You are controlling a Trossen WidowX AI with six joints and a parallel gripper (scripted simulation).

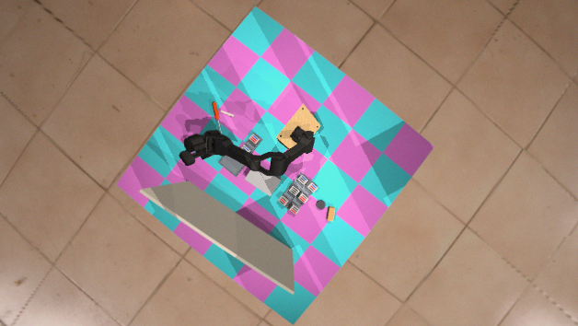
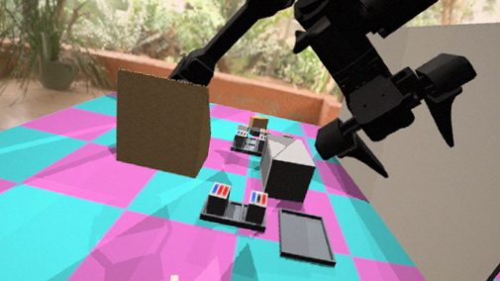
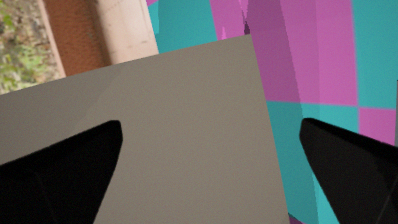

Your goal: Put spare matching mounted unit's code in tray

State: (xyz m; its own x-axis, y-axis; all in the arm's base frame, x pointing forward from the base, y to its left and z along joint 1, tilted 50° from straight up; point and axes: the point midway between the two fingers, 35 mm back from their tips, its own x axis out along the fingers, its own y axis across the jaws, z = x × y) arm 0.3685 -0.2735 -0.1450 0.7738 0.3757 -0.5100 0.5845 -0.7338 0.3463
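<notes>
The holder rack lies 21 cm behind my gripper tip, 12 cm to the left of it and 22 cm below it. Round my gripper tip: tall wall panel (14 cm ahead, 31 cm to the left, 1 cm below); then grey tray (7 cm behind, 10 cm to the left, 23 cm below); then grey mounted unit (11 cm behind, 30 cm to the left, 18 cm below).
</notes>
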